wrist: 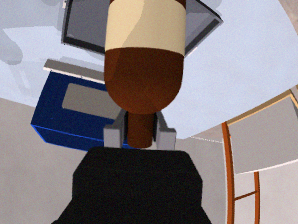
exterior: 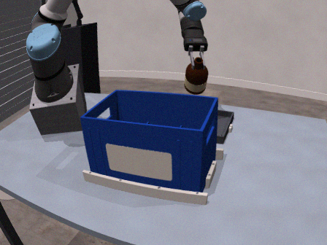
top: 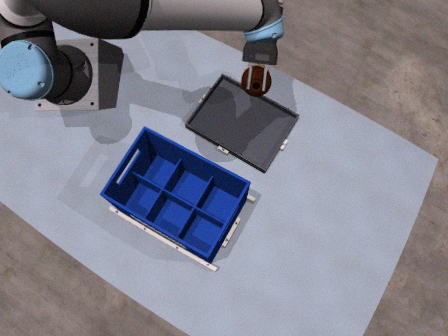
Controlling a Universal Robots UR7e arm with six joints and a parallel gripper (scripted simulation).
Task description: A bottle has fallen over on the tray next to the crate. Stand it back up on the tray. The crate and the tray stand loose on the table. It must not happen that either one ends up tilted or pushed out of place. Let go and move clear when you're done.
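Right now my hand is 10 mm past the bottle, 30 mm to the right of it and 40 mm above it. The rest, counted from my hand: dark tray 20 mm behind, 20 mm to the right, 190 mm below; blue crate 20 mm behind, 300 mm to the right, 120 mm below.
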